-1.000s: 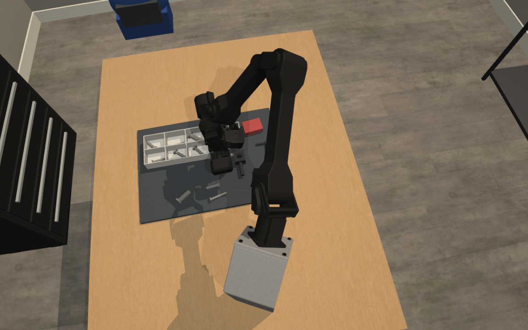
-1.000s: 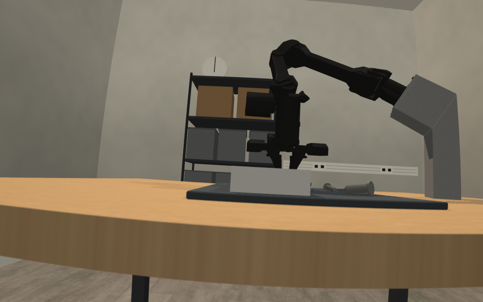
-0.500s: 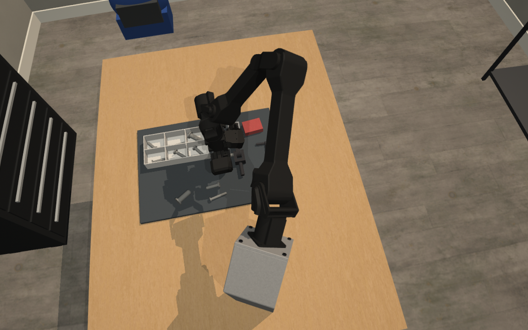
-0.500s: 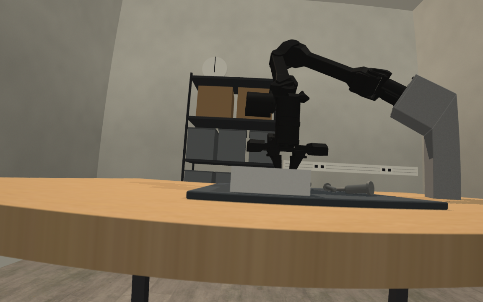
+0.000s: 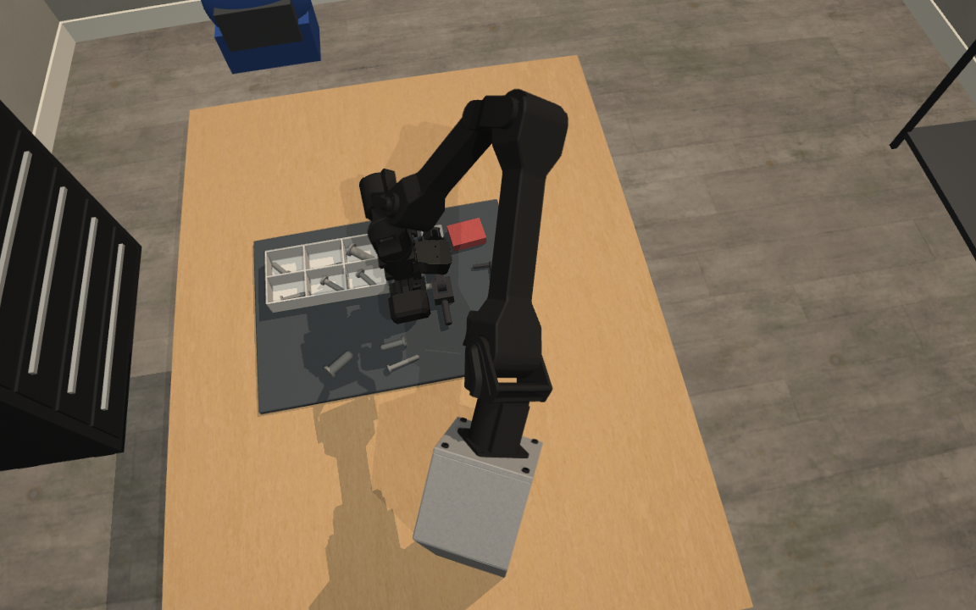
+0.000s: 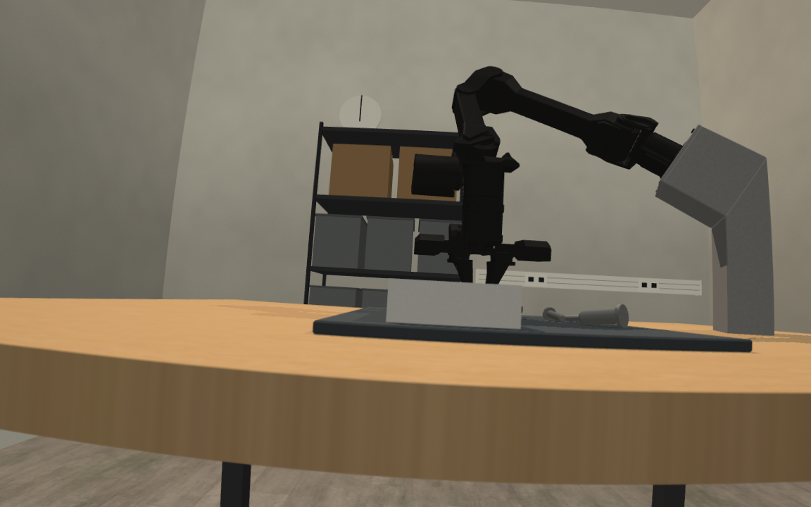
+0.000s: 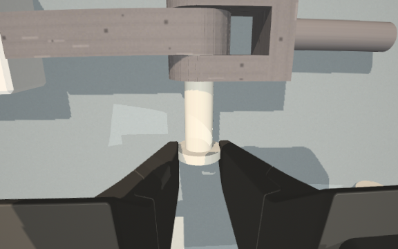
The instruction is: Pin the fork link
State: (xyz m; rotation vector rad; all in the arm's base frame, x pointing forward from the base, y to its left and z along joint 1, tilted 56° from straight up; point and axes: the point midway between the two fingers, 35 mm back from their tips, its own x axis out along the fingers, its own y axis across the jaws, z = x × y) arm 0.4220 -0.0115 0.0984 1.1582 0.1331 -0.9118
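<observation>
My hand is 5 cm to the left of the grey eye plate, 3 cm above it and 1 cm past it. The rest, counted from my hand: long thin pin 11 cm behind, 8 cm to the left, 4 cm below; dark mat 5 cm below, 4 cm to the left, 2 cm ahead; mount block 9 cm to the right, 6 cm ahead, 3 cm below.
</observation>
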